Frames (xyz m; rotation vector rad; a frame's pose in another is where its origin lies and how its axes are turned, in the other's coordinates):
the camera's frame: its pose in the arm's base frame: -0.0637 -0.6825 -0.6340 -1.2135 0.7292 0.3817
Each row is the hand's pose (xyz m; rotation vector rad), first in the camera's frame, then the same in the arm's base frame.
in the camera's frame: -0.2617 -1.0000 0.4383 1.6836 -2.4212 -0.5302
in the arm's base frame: 0.5082 -0.5680 0.3254 1.0348 -1.2990 0.3194
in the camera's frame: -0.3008 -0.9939 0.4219 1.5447 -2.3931 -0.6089
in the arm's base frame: 0.4714 -0.5772 0.3453 0.8994 -1.3262 0.3189
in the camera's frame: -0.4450 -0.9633 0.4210 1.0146 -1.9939 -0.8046
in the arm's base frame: 0.3484 -0.5522 0.4226 0.2539 -1.1949 0.2796
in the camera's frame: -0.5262 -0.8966 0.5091 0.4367 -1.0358 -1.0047
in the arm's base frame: 0.2748 -0.4388 0.4458 -0.6783 -0.6752 -0.0363
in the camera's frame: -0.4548 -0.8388 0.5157 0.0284 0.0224 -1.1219
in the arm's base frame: 0.2918 -0.4216 0.3569 -1.4067 -0.0058 -0.5694
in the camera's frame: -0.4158 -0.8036 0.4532 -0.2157 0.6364 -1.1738
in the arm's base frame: 0.2788 -0.4731 0.2949 -1.7692 0.3839 -0.9530
